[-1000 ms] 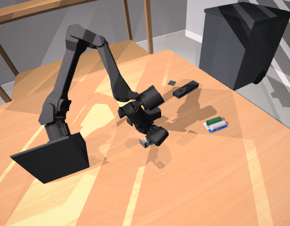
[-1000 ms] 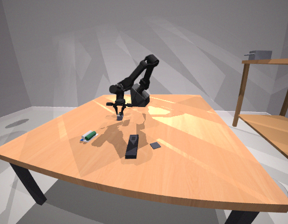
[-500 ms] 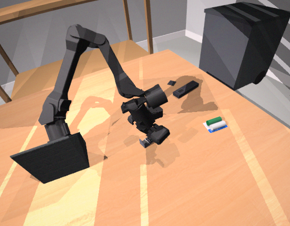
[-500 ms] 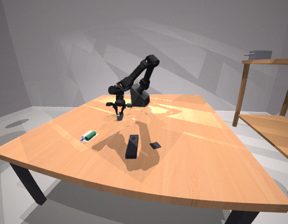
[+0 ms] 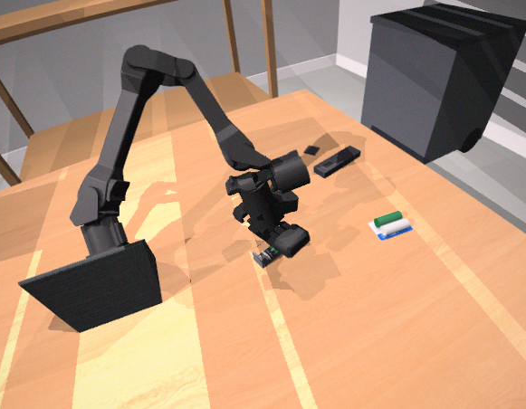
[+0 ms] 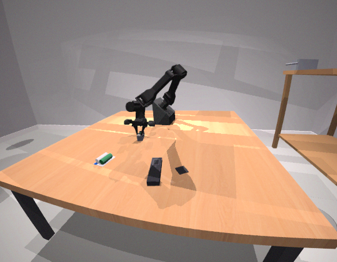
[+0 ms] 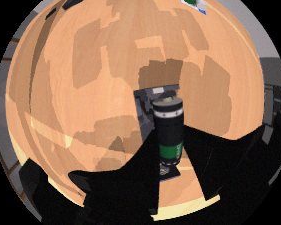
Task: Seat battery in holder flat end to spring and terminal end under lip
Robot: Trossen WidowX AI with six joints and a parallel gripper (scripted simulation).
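Now: gripper tip 1 cm below the battery. Round my gripper tip: dark square: 34 cm to the left, 24 cm ahead, 1 cm below; blue-white card: 28 cm ahead, 3 cm to the right, 1 cm below; black bar: 28 cm ahead, 25 cm to the left.
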